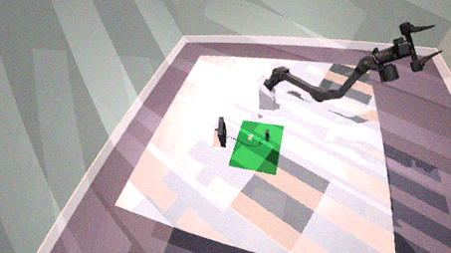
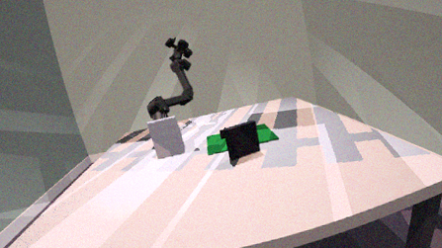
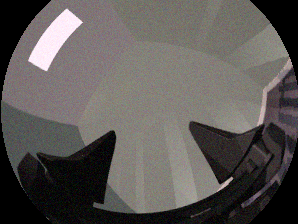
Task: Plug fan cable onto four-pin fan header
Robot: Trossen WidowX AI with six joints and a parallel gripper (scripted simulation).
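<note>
Now: gripper tip 210 mm short of the dark plug, 570 mm to the left of it and 540 mm above it. Round my gripper tip: green board: 280 mm ahead, 600 mm to the right, 570 mm below; then black fan: 300 mm ahead, 790 mm to the right, 500 mm below.
</note>
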